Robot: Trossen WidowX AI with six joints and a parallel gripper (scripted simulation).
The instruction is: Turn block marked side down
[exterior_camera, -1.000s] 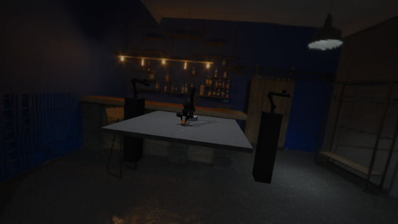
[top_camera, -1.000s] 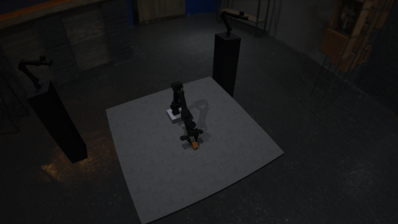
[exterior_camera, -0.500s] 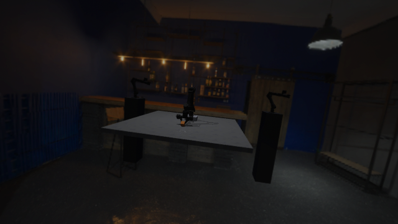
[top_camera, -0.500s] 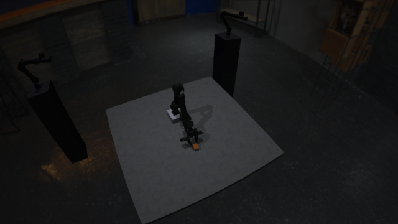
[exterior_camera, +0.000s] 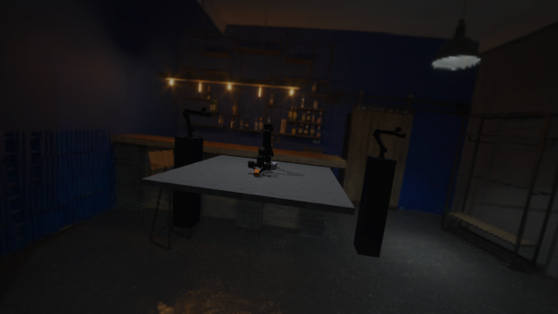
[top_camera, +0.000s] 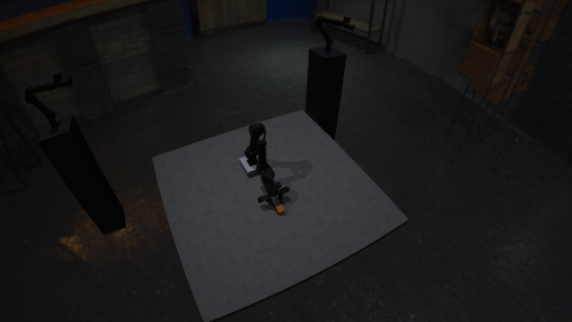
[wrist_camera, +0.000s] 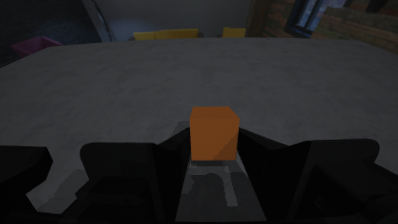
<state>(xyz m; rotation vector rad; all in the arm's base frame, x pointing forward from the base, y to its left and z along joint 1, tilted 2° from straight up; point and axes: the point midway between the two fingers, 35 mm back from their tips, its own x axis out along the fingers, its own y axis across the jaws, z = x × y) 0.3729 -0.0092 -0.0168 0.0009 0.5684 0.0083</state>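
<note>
My gripper tip is 1 cm above the small orange block.
</note>
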